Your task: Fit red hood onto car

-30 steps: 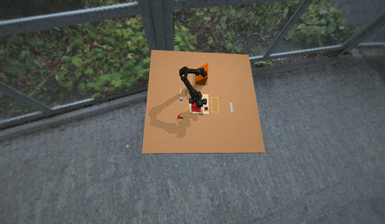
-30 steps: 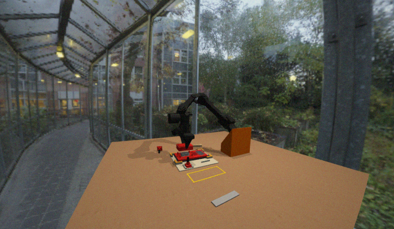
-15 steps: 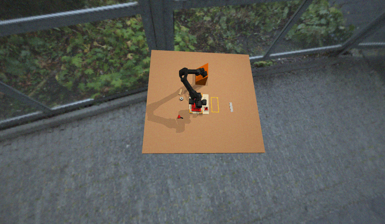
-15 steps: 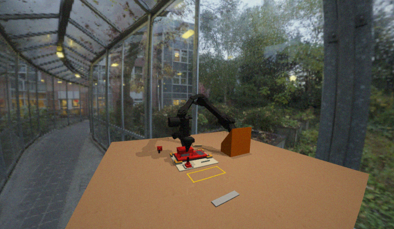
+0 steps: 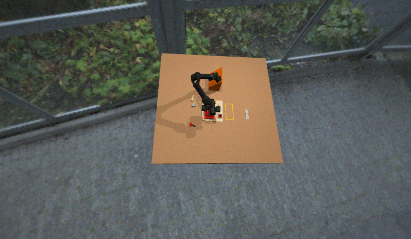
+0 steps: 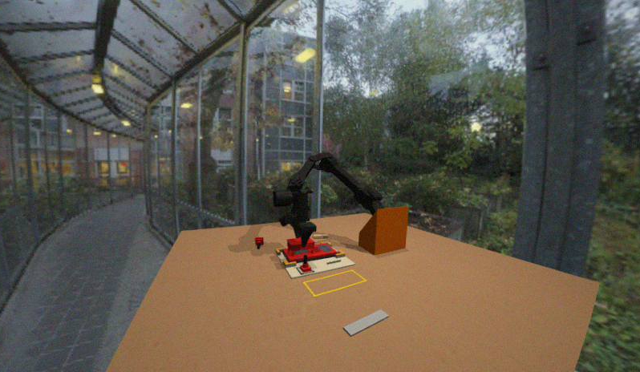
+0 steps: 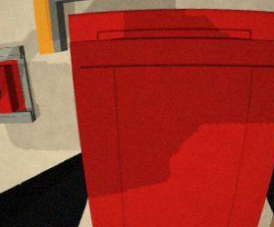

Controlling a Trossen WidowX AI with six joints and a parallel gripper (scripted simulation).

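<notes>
Right now my gripper tip is 4 cm above the grey engine block. The rest, counted from my gripper tip: red hood: right at my gripper tip; then wooden piece: 20 cm behind, 16 cm to the right, 5 cm below; then jig: 3 cm behind, 2 cm to the left, 5 cm below.
</notes>
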